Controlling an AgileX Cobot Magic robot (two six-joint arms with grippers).
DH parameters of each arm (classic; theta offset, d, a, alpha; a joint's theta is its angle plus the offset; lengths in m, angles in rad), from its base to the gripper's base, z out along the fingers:
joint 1: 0 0.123 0 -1.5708
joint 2: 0.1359 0 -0.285 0
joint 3: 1.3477 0 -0.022 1.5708
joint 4: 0 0.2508 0 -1.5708
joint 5: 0 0 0.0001 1.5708
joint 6: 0 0.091 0 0
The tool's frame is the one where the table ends.
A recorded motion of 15 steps. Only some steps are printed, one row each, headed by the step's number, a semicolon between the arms.
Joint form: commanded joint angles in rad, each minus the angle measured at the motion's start. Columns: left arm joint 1, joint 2, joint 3, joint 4, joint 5, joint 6; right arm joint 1, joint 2, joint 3, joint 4, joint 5, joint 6.
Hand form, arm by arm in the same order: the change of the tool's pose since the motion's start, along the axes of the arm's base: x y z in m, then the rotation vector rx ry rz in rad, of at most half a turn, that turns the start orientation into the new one. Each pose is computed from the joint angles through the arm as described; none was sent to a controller.
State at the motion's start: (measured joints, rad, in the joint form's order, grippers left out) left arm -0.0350 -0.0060 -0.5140 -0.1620 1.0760 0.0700; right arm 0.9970 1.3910 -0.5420 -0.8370 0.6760 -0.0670
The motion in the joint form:
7: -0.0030 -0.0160 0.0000 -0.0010 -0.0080 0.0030; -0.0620 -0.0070 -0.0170 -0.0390 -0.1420 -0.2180
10: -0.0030 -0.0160 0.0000 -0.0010 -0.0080 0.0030; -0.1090 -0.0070 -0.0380 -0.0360 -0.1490 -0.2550
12: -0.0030 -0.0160 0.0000 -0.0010 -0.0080 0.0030; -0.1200 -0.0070 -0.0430 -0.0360 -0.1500 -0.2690
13: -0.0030 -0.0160 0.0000 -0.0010 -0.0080 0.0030; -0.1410 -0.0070 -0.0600 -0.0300 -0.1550 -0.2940
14: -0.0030 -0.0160 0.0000 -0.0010 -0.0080 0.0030; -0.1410 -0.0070 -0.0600 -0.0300 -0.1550 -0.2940
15: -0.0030 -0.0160 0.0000 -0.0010 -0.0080 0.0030; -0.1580 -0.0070 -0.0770 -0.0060 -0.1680 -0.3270
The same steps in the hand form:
7: -0.0022 0.0001 0.0005 0.0002 -0.0243 -0.0038; 0.0125 0.0063 0.0066 0.0008 -0.0388 0.2246
10: -0.0022 0.0001 0.0005 0.0002 -0.0243 -0.0038; 0.0226 0.0028 0.0116 0.0015 -0.0537 0.2098
12: -0.0022 0.0001 0.0005 0.0002 -0.0243 -0.0038; 0.0250 0.0018 0.0129 -0.0024 -0.0579 0.2108
13: -0.0022 0.0001 0.0005 0.0002 -0.0243 -0.0038; 0.0305 0.0014 0.0169 0.0019 -0.0686 0.2088
14: -0.0022 0.0001 0.0005 0.0002 -0.0243 -0.0038; 0.0305 0.0014 0.0169 0.0019 -0.0686 0.2088
15: -0.0022 0.0001 0.0005 0.0002 -0.0243 -0.0038; 0.0346 0.0023 0.0207 0.0178 -0.0721 0.2101

